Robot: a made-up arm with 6 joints. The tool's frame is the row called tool.
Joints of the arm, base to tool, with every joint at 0 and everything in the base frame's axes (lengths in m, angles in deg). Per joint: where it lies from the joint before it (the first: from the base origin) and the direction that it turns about. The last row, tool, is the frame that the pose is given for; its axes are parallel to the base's.
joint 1: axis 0 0 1 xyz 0.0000 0.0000 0.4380
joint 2: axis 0 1 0 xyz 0.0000 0.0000 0.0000
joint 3: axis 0 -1 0 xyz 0.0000 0.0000 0.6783
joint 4: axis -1 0 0 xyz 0.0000 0.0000 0.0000
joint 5: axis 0 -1 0 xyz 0.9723 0.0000 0.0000
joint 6: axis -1 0 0 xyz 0.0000 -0.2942 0.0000
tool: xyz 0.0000 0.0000 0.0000
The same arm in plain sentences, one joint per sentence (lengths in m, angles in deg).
The arm has six revolute joints in a row. What follows holds with every joint at zero, and every direction is one of the base frame's.
Joint 1 sits 0.438 m along +z from the base frame's origin and rotates about +z.
Joint 2 sits at the same point as joint 1 and rotates about +y.
Joint 3 sits 0.6783 m along +z from joint 2 and rotates about -y.
Joint 4 sits at the same point as joint 3 and rotates about -x.
Joint 5 sits 0.9723 m along +x from joint 4 and rotates about -y.
Joint 6 sits 0.2942 m along -y from joint 5 and rotates about -x.
The tool frame, which is the frame that the pose is given for, sits at the same point as joint 6; its axes are parallel to the base frame's.

